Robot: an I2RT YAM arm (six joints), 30 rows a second.
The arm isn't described. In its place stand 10 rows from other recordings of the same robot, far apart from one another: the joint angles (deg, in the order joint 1, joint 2, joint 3, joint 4, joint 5, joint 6), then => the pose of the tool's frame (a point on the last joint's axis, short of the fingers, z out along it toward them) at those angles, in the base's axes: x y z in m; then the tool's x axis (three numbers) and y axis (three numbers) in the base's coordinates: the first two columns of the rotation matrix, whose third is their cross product.
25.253, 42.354, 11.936, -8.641, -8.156, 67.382 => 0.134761, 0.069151, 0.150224, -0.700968, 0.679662, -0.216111, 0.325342, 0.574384, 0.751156
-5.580, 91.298, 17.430, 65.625, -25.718, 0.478 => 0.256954, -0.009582, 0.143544, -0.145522, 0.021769, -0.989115, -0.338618, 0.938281, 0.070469
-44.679, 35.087, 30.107, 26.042, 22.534, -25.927 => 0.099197, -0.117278, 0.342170, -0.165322, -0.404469, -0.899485, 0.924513, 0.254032, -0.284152
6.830, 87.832, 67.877, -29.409, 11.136, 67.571 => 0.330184, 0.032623, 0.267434, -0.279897, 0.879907, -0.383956, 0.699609, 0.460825, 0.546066
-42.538, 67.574, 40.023, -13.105, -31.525, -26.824 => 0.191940, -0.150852, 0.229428, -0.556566, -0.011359, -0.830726, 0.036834, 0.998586, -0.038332
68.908, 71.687, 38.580, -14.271, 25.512, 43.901 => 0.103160, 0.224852, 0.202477, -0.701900, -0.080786, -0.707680, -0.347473, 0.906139, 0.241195
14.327, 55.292, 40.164, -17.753, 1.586, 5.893 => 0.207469, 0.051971, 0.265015, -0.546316, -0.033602, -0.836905, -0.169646, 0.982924, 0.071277
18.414, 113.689, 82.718, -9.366, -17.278, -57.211 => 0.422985, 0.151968, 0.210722, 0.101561, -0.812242, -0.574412, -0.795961, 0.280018, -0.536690
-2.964, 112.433, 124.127, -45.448, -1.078, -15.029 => 0.439062, -0.022063, 0.405042, -0.545260, -0.231377, -0.805702, -0.109042, 0.972563, -0.205501
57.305, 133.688, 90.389, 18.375, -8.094, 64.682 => 0.277143, 0.441057, 0.134010, -0.912839, 0.234625, -0.334179, -0.180025, 0.503326, 0.845135
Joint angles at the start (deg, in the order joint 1, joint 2, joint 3, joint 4, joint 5, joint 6):
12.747, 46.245, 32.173, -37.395, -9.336, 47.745
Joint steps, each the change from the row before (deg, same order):
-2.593, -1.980, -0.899, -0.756, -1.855, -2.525
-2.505, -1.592, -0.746, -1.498, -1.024, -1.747
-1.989, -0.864, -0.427, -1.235, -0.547, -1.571
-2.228, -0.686, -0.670, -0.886, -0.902, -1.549
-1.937, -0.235, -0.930, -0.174, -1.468, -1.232
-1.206, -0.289, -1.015, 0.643, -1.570, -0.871
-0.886, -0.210, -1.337, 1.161, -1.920, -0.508
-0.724, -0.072, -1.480, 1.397, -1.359, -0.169
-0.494, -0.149, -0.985, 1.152, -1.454, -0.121
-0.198, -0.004, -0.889, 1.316, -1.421, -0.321
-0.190, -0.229, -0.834, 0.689, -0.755, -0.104
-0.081, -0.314, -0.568, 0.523, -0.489, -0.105
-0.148, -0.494, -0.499, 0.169, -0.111, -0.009
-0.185, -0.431, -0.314, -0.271, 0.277, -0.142
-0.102, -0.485, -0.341, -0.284, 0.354, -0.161
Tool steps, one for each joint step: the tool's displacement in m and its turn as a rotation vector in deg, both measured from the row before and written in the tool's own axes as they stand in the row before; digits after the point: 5 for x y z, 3 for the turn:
-0.00022, -0.00747, -0.00375, -0.654, -0.299, -0.592
0.00056, -0.00801, -0.00306, 0.552, -0.203, 0.304
0.00006, -0.00597, -0.00181, 0.792, -0.133, 0.136
0.00015, -0.00662, -0.00053, 0.619, 0.043, 0.383
0.00050, -0.00598, 0.00170, 0.038, 0.557, 0.500
0.00080, -0.00395, 0.00219, -0.795, 0.395, 0.094
0.00158, -0.00385, 0.00357, -1.261, 0.667, 0.168
0.00165, -0.00430, 0.00431, -0.855, 0.427, 0.390
0.00102, -0.00236, 0.00254, -1.191, 0.363, 0.142
0.00089, -0.00152, 0.00266, -1.316, 0.425, -0.335
0.00153, -0.00220, 0.00195, -0.595, 0.278, 0.003
0.00108, -0.00125, 0.00103, -0.516, 0.048, -0.154
0.00122, -0.00152, 0.00040, -0.137, -0.145, 0.032
0.00110, -0.00159, -0.00005, 0.358, -0.168, 0.056
0.00131, -0.00157, 0.00001, 0.390, -0.172, -0.030

